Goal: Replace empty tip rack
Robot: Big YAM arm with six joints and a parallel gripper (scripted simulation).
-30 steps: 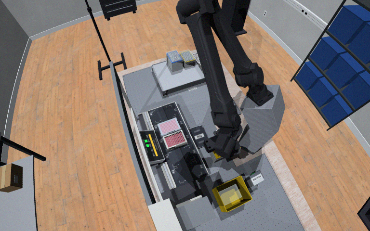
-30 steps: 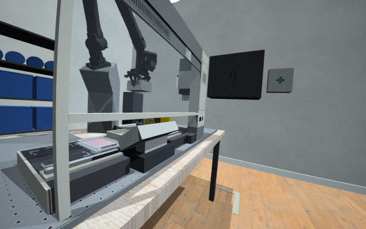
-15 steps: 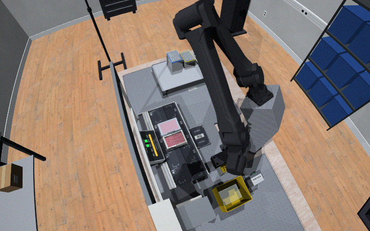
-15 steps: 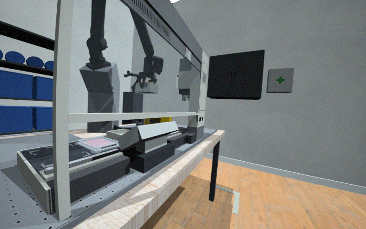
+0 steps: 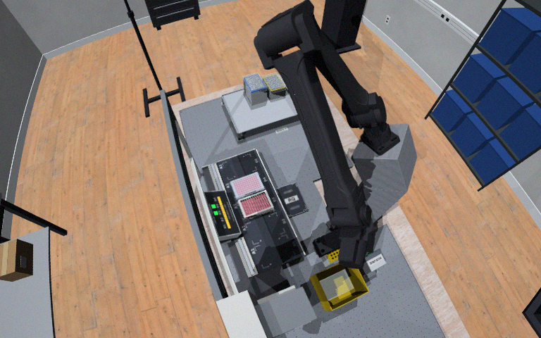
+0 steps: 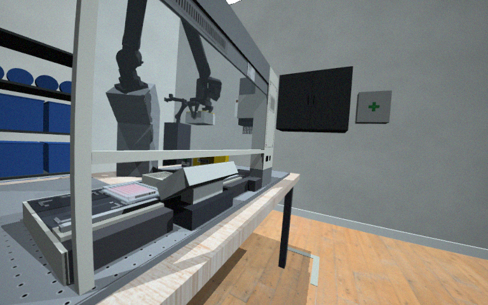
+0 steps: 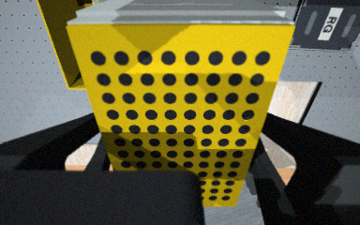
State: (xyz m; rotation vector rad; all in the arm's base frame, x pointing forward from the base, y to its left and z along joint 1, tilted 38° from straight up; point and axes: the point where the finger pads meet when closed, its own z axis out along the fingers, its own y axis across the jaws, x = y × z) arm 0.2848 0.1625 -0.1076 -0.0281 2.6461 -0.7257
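Now: the yellow waste bin 27 cm below my hand, 12 cm to the left of it and 1 cm ahead of it. Round my hand: spare nest 31 cm below, 30 cm to the right, 3 cm behind; then resume box 25 cm below, 16 cm behind, 10 cm to the left; then yellow tip rack 1 cm ahead, 1 cm above.
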